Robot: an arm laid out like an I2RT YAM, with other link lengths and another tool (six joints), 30 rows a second.
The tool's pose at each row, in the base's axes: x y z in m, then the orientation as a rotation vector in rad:
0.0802, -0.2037, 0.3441, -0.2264, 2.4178, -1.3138
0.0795, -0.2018, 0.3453, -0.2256, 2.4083, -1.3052
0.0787, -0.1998, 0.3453, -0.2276, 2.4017, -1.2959
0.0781, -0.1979, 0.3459, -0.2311, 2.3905, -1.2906
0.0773, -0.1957, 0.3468, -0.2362, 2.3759, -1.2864
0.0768, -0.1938, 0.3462, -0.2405, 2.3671, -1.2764
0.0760, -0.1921, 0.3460, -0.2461, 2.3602, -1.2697
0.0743, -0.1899, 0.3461, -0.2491, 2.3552, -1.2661
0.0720, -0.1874, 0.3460, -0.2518, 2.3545, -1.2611
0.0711, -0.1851, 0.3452, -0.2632, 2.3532, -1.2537
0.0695, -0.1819, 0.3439, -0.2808, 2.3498, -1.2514
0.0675, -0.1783, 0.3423, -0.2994, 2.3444, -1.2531
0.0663, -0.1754, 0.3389, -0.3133, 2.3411, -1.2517
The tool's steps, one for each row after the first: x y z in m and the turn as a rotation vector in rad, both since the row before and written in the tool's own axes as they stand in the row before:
-0.0003, 0.0000, -0.0023, -0.0011, -0.0110, 0.0062
0.0001, 0.0011, -0.0019, -0.0031, -0.0097, 0.0038
-0.0002, 0.0005, -0.0020, 0.0008, -0.0121, 0.0028
-0.0003, 0.0004, -0.0025, 0.0026, -0.0148, 0.0024
0.0000, 0.0015, -0.0014, -0.0030, -0.0124, 0.0032
0.0002, 0.0011, -0.0015, -0.0021, -0.0098, 0.0006
0.0007, 0.0011, -0.0025, -0.0006, -0.0063, 0.0007
0.0012, 0.0014, -0.0029, -0.0031, -0.0033, 0.0002
0.0002, 0.0019, -0.0017, -0.0058, -0.0071, -0.0046
0.0006, 0.0028, -0.0025, -0.0030, -0.0082, -0.0099
0.0008, 0.0033, -0.0028, -0.0001, -0.0083, -0.0115
0.0009, 0.0044, -0.0011, -0.0019, -0.0067, -0.0079

